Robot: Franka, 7 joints.
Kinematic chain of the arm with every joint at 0, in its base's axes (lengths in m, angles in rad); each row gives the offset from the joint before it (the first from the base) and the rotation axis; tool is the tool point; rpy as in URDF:
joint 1: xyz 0 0 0.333 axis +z
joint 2: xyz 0 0 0 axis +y
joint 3: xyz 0 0 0.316 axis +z
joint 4: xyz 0.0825 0 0 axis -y
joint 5: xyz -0.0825 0 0.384 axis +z
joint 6: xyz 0 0 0 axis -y
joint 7: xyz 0.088 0 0 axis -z
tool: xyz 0 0 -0.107 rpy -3.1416 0 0
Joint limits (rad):
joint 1: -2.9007..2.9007
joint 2: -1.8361..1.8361
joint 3: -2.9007..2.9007
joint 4: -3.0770..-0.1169
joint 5: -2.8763..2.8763
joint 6: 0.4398..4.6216
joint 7: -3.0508..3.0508
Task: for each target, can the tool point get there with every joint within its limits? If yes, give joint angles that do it. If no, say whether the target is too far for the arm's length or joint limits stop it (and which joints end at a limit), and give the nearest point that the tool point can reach.
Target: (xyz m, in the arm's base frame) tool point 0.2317 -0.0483 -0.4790
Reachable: no: joint limits stop it (at a limit: joint 2) | nearest point 0.2401 -0.0501 -0.3594 | short by 0.120 m
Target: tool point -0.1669 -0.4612 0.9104
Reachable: yes | joints 0.5393 -0.6080 -1.4891 -1.0732 0.0537 4.0579 -0.2447
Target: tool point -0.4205 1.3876 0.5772
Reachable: no: too far | nearest point -0.2453 0.8096 0.4755 | short by 0.612 m
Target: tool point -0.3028 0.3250 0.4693
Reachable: yes | joints -2.3367 0.7770 -1.5222 -2.3826 1.4760 3.7952 -0.0084
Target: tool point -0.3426 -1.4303 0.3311
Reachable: no: too far | nearest point -0.1998 -0.8343 0.3319 | short by 0.613 m
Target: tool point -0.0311 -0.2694 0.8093
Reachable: yes | joints -0.0246 -1.3025 -0.7144 -1.9793 -2.1580 3.3851 0.9239
